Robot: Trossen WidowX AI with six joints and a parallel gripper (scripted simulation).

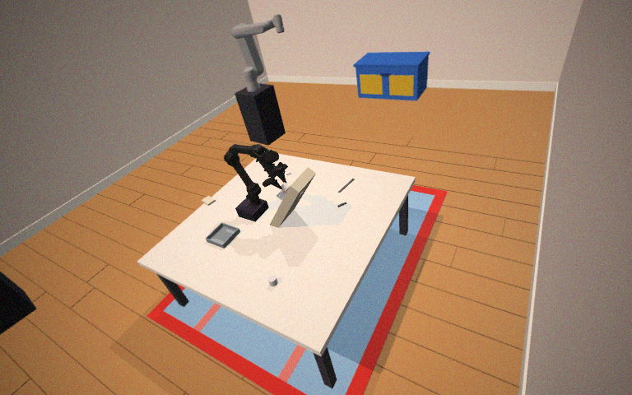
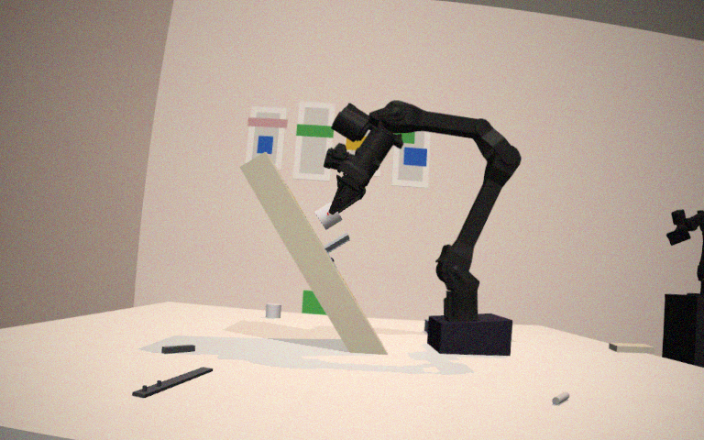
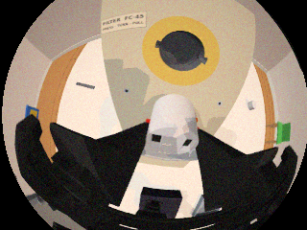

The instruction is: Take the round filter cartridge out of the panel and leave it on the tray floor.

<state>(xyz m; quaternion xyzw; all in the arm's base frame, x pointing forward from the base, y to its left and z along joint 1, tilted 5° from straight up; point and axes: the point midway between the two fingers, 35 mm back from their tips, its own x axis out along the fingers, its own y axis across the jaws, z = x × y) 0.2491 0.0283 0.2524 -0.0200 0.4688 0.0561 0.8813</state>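
My gripper tip is now 31 cm past the grey tray, 32 cm to the left of it and 26 cm above it. Also, from my gripper tip: dark block: 20 cm ahead, 26 cm to the left, 26 cm below; round filter cartridge: right at my gripper tip; white pin: 37 cm behind, 38 cm to the left, 26 cm below.
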